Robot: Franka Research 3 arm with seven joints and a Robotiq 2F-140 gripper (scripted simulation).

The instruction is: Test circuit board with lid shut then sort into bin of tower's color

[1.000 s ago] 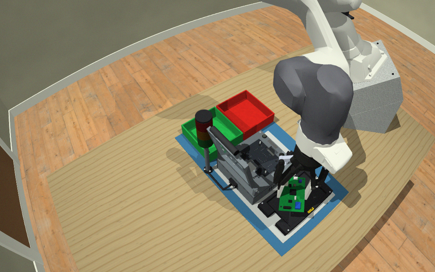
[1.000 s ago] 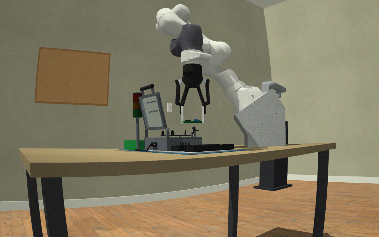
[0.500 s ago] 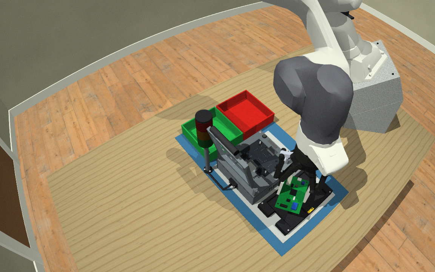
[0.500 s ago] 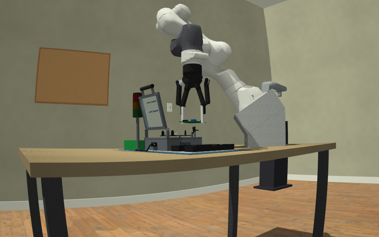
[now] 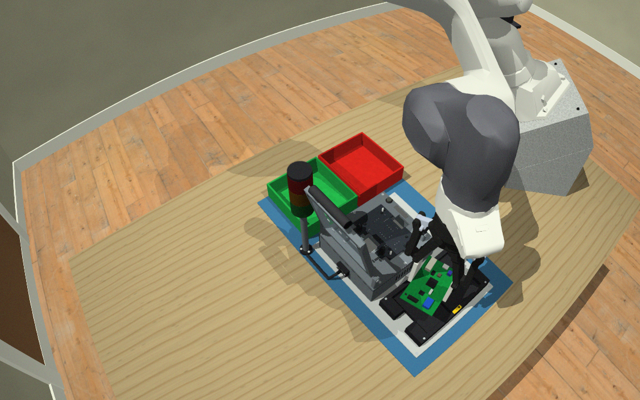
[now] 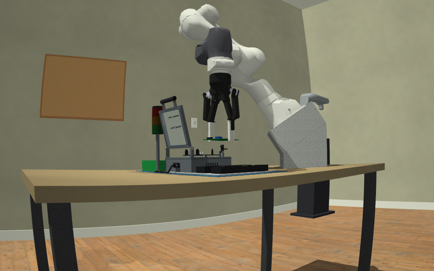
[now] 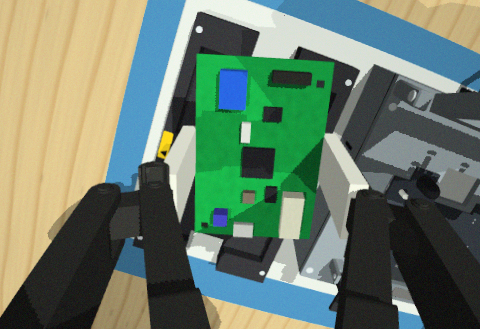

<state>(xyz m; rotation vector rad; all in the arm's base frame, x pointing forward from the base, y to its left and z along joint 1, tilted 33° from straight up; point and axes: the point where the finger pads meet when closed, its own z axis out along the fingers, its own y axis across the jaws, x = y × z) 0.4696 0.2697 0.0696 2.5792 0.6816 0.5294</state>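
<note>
Right now my hand is 20 mm above the green circuit board. From my hand the other things lie so: clear lid (110 mm ahead, 150 mm to the right, 40 mm above); then latch hook (80 mm behind, 130 mm to the right, 50 mm below); then tester plate (10 mm behind, 170 mm to the right, 70 mm below).
</note>
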